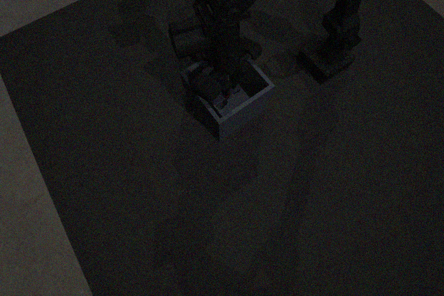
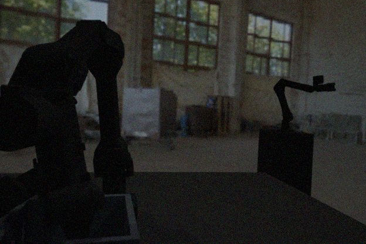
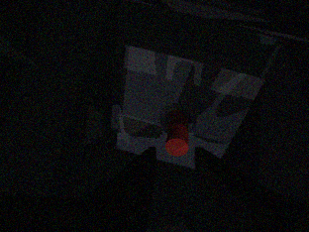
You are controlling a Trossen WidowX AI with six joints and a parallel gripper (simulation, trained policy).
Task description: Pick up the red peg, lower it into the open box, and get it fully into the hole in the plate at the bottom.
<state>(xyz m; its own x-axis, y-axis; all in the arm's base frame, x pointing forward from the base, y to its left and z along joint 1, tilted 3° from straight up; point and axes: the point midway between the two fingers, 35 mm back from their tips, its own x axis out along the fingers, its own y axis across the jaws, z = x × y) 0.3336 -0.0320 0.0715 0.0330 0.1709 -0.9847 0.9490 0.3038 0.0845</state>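
Right now my gripper tip is 1 cm to the left of the red peg and 4 cm above it. Round my gripper tip: pale plate (1 cm to the right, 4 cm below).
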